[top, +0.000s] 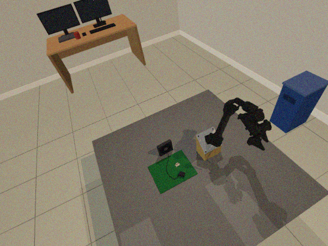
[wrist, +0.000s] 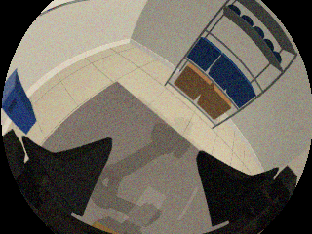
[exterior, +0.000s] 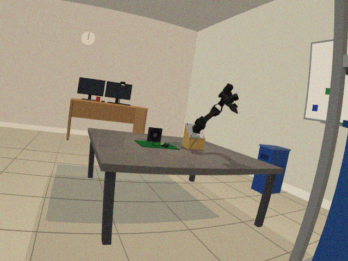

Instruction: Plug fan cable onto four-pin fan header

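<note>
Right now my gripper tip is 44 cm short of the dark fan plug, 21 cm to the left of it and 35 cm above it. The rest, counted from my gripper tip: black fan: 48 cm ahead, 45 cm to the right, 30 cm below; green board: 50 cm ahead, 28 cm to the right, 37 cm below; white four-pin fan header: 44 cm ahead, 30 cm to the right, 36 cm below.
</note>
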